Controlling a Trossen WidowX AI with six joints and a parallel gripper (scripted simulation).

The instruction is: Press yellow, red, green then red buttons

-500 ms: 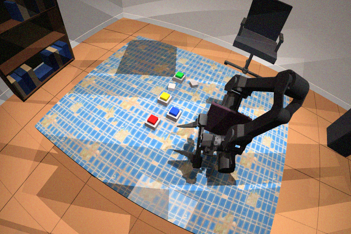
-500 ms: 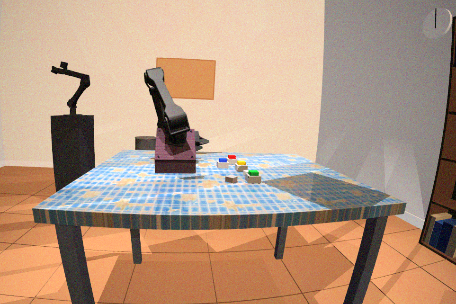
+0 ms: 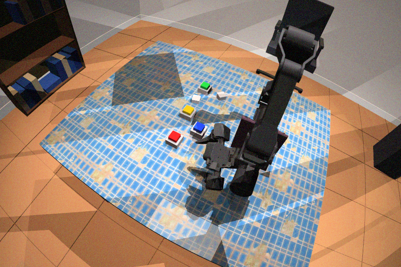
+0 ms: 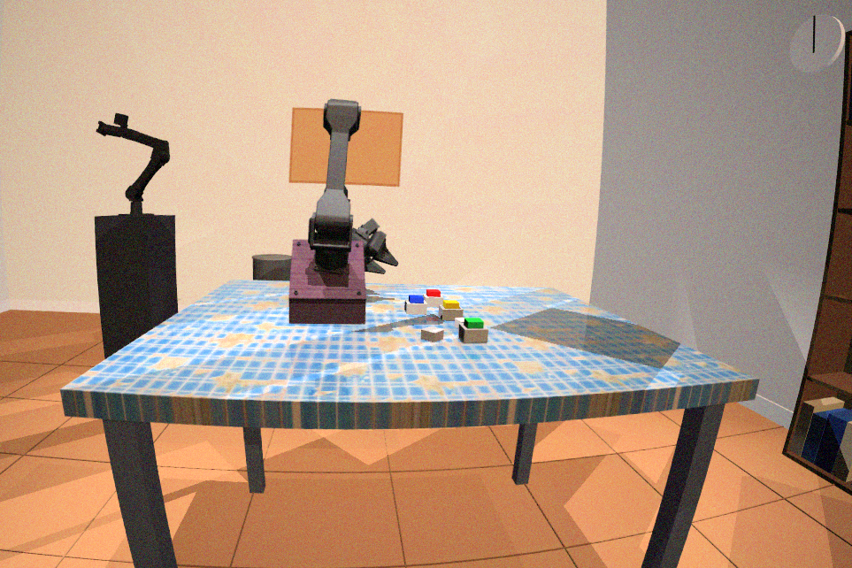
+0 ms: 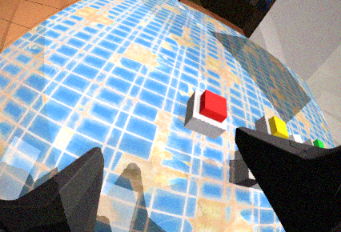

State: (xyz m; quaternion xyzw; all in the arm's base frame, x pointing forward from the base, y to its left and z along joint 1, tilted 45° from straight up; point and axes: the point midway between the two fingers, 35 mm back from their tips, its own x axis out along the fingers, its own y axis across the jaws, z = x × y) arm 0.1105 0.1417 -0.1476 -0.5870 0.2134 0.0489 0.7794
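My gripper tip is now 190 mm to the left of the yellow button, 140 mm short of it and 50 mm above it. Also, from my gripper tip: green button (350 mm to the right, 160 mm ahead, 50 mm below); red button (110 mm ahead, 50 mm to the right, 50 mm below); blue button (140 mm to the right, 60 mm ahead, 50 mm below).
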